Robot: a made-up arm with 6 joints.
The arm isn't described. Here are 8 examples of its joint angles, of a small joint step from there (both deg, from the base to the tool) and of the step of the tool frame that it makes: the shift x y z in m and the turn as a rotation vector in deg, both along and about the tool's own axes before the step.
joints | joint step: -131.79 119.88 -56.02 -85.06 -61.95 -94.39 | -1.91 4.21 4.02 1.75 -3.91 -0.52
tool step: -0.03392 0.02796 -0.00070 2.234 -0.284 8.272
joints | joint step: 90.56 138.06 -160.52 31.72 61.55 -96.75 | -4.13 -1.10 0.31 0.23 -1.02 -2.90
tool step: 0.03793 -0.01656 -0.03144 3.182 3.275 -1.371
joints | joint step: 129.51 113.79 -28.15 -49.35 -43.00 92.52 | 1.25 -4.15 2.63 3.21 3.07 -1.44
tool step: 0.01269 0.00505 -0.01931 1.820 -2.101 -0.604
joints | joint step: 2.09 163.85 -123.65 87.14 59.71 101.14 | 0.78 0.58 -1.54 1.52 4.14 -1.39
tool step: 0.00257 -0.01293 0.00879 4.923 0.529 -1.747
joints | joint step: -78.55 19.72 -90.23 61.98 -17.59 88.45 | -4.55 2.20 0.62 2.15 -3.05 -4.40
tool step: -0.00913 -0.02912 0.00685 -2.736 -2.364 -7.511
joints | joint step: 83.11 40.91 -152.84 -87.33 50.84 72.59 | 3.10 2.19 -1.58 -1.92 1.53 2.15
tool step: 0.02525 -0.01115 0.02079 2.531 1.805 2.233
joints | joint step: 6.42 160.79 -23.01 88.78 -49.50 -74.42 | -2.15 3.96 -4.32 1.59 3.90 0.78
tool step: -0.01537 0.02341 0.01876 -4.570 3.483 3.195
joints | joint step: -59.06 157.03 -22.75 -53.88 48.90 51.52 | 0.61 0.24 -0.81 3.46 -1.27 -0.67
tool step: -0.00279 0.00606 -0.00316 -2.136 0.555 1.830
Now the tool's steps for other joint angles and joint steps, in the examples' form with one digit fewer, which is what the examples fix.
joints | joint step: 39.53 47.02 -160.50 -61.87 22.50 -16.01 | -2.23 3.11 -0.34 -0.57 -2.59 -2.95
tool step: -0.0132 0.0422 0.0044 -1.06 -2.63 -6.39
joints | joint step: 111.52 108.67 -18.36 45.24 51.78 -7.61 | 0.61 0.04 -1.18 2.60 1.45 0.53
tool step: -0.0011 0.0104 -0.0023 -2.18 0.43 1.06
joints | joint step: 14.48 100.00 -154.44 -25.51 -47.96 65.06 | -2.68 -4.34 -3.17 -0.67 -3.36 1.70
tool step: -0.0644 0.0473 0.0329 -8.55 -4.36 -3.61
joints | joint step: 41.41 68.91 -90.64 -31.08 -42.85 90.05 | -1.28 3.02 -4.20 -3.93 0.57 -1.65
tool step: 0.0004 -0.0164 0.0144 0.18 1.88 -6.06
